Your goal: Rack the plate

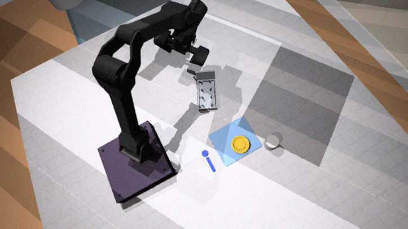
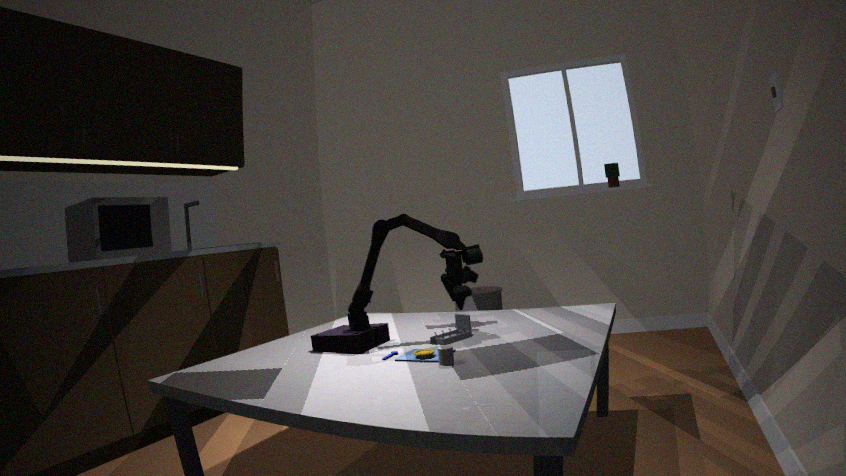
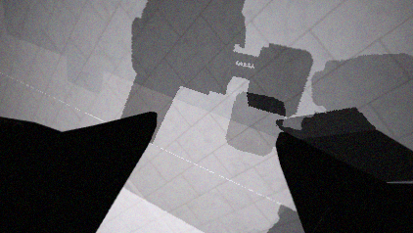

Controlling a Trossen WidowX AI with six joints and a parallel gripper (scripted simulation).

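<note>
My gripper tip is now 1 cm short of the yellow plate, 38 cm to the left of it and 8 cm above it. From my gripper tip the other things lie so: grey dish rack (2 cm ahead, 15 cm to the right, 7 cm below); then light blue mat (36 cm to the right, 10 cm below); then blue spoon (12 cm behind, 36 cm to the right, 9 cm below).
</note>
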